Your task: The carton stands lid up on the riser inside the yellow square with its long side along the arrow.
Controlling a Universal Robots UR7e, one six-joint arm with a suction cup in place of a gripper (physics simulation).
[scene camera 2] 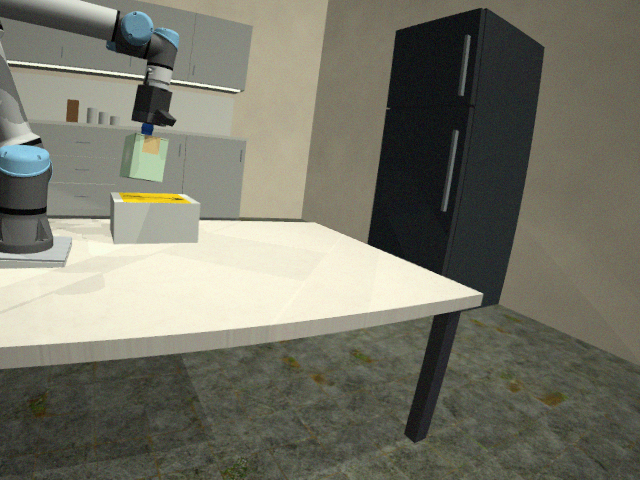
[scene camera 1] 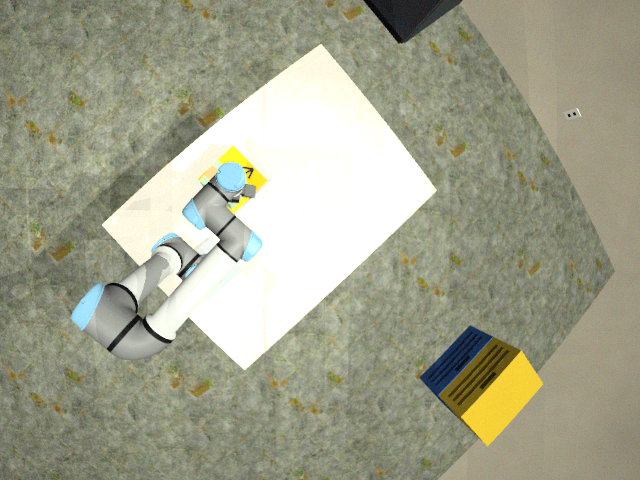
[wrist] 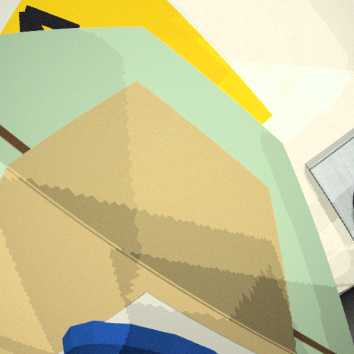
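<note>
The pale green carton [scene camera 1: 208, 173] [scene camera 2: 146, 164] [wrist: 165, 165], with tan patches and a thin brown seam, hangs from my suction cup [scene camera 2: 147, 129] [wrist: 135, 341]. It is slightly tilted in scene camera 2, with a gap between its bottom and the grey riser [scene camera 2: 155, 223]. The cup is on its upper face, at a white patch. The yellow square [scene camera 1: 232, 153] [scene camera 2: 183, 200] [wrist: 125, 10] lies on the riser's top. Part of its black arrow [scene camera 1: 249, 171] [wrist: 24, 19] shows past the carton. The arm hides most of the carton in scene camera 1; its exact angle to the arrow is unclear.
The riser stands on the white table [scene camera 1: 336, 155] [scene camera 2: 232, 289], near the arm's base [scene camera 2: 24, 229]. A black fridge [scene camera 2: 423, 155] and grey cabinets [scene camera 2: 214, 175] stand beyond the table. A blue and yellow box-like object [scene camera 1: 501, 397] stands off the table.
</note>
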